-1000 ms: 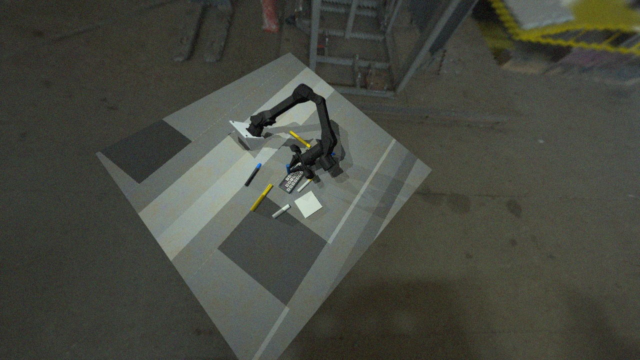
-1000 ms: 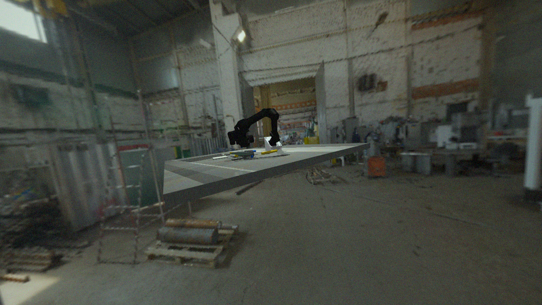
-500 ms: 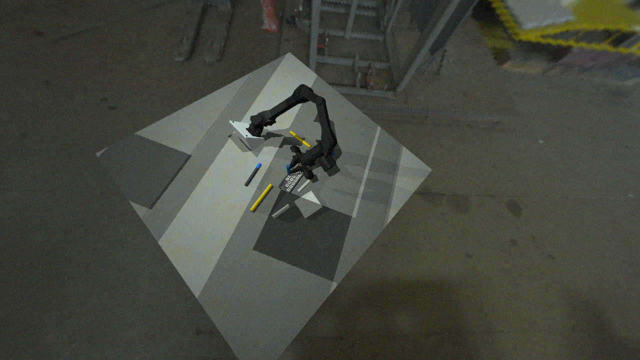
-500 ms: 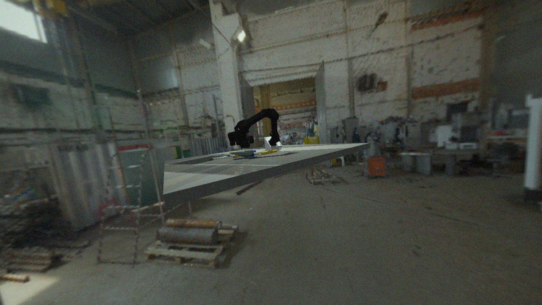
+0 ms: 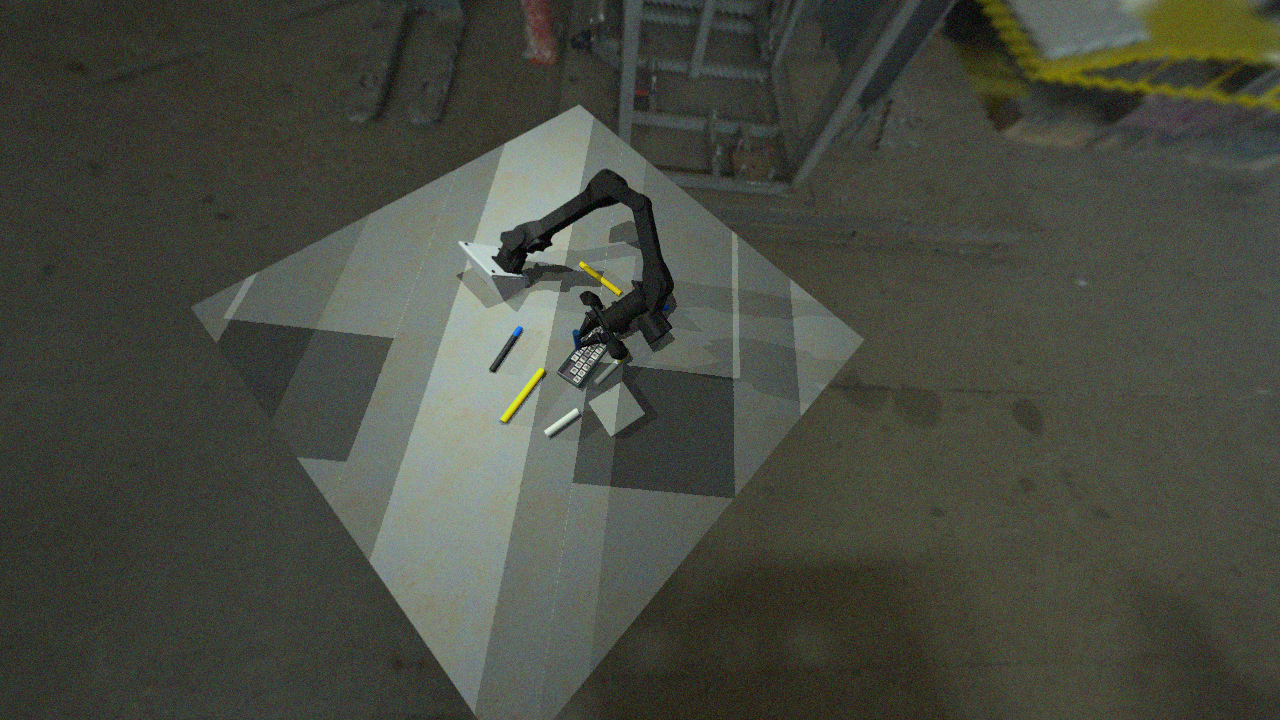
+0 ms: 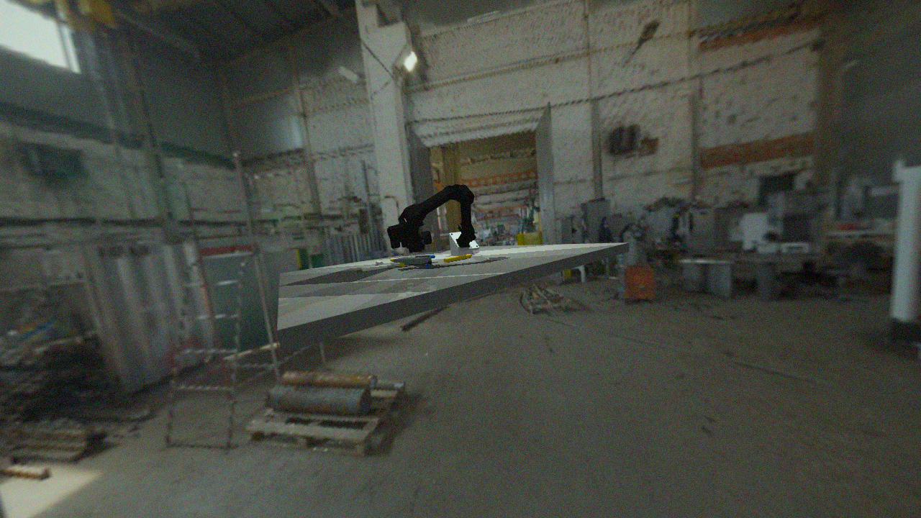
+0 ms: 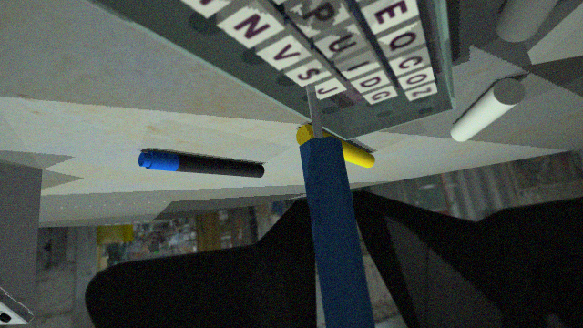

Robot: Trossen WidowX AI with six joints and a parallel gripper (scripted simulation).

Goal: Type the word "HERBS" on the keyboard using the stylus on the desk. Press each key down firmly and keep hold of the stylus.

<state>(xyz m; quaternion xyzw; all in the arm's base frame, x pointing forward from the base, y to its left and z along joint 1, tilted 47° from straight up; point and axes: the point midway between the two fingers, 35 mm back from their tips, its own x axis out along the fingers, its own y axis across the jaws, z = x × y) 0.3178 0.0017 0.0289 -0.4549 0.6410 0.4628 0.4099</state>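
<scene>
The white-and-yellow pen is 9 cm ahead of my gripper tip, 5 cm to the left of it and 7 cm below it. The rest, counted from my gripper tip: yellow stick 18 cm to the right, 7 cm below; thin grey tip 5 cm below; blue stylus 1 cm below.
</scene>
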